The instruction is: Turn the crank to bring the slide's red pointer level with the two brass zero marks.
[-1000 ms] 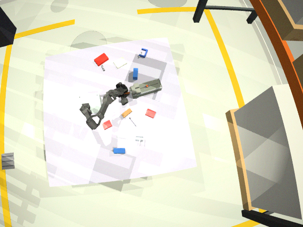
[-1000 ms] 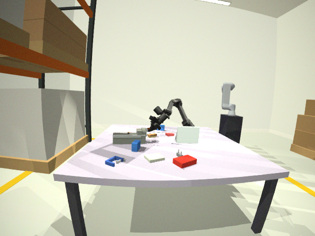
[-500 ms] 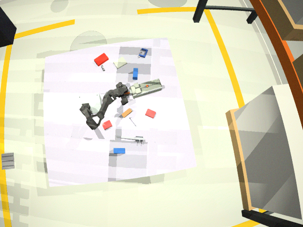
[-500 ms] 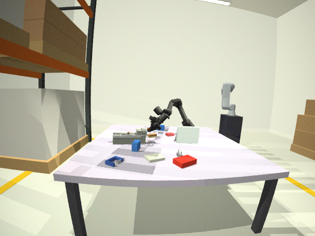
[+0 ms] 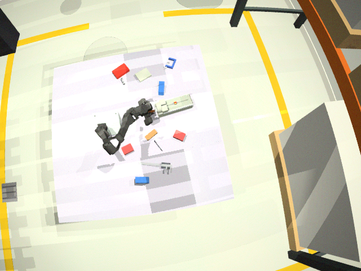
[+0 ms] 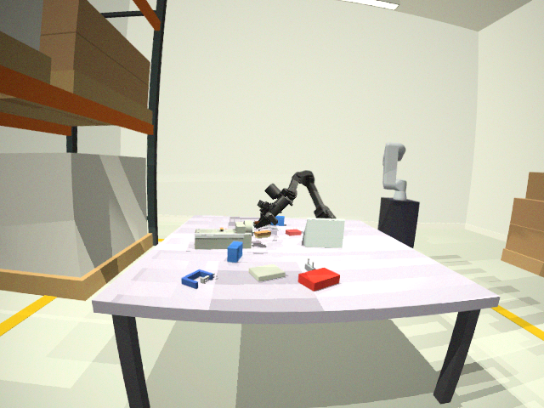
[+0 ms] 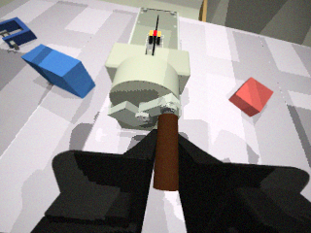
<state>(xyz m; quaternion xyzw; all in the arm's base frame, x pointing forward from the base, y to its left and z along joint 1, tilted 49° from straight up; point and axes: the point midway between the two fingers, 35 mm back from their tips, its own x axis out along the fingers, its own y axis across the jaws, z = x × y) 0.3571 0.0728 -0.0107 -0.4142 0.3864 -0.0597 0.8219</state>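
Now: the crank 20 mm above my gripper tip and 10 mm to the left of it. From my gripper tip the other things lie so: red pointer: 160 mm ahead, 60 mm to the left; then orange-brown crank handle: 20 mm behind, 20 mm above; then brown block: 140 mm to the right, 70 mm below, 30 mm behind.
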